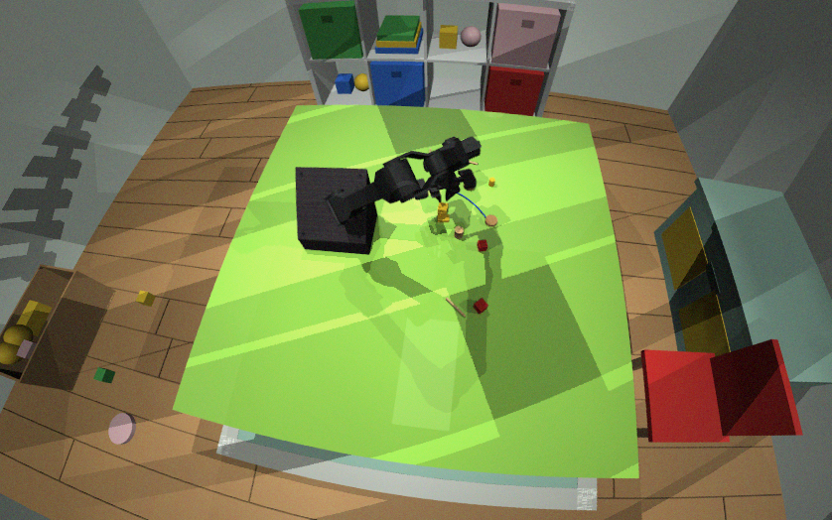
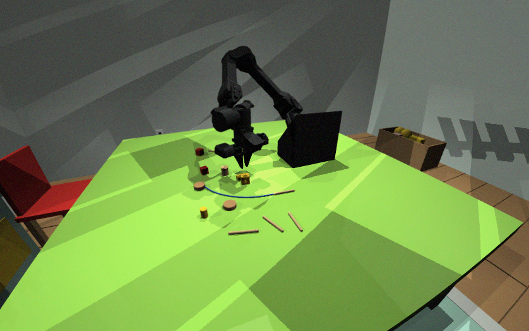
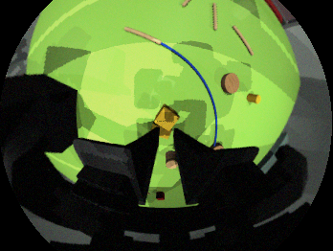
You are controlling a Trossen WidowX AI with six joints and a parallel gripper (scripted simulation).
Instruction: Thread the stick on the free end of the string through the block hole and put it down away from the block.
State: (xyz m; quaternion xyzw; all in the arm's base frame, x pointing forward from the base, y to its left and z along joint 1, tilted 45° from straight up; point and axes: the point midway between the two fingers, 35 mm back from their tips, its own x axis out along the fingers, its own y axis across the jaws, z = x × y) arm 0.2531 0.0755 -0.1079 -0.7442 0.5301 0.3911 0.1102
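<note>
My gripper tip is 8 cm to the left of the brown cylinder, 7 cm short of it and 4 cm above it. Round my gripper tip: yellow cylinder (15 cm to the left, 14 cm ahead, 5 cm below); then round wooden button (16 cm ahead, 5 cm below); then thin wooden stick (10 cm to the left, 10 cm behind, 6 cm below).
</note>
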